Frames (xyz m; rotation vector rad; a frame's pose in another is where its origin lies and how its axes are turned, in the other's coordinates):
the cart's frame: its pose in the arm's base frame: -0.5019 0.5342 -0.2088 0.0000 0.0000 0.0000
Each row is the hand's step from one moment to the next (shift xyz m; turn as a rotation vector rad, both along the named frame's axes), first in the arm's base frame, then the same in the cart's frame.
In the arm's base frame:
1: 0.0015 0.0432 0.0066 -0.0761 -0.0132 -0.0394
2: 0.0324 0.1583 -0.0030 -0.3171 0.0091 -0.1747
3: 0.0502 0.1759 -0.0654 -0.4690 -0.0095 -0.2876
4: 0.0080 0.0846 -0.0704 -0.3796 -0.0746 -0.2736
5: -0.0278 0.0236 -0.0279 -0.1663 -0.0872 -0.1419
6: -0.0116 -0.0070 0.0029 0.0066 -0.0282 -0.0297
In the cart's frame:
1: 0.0015 0.0432 0.0066 -0.0761 -0.0132 -0.0394
2: 0.0324 0.1583 -0.0030 -0.3171 0.0091 -0.1747
3: 0.0502 0.1759 -0.0654 -0.4690 -0.0095 -0.2876
4: 0.0080 0.0846 -0.0704 -0.3796 -0.0746 -0.2736
5: -0.0278 0.0236 -0.0279 -0.1663 -0.0872 -0.1419
6: -0.0116 -0.0070 0.0029 0.0066 -0.0282 -0.0297

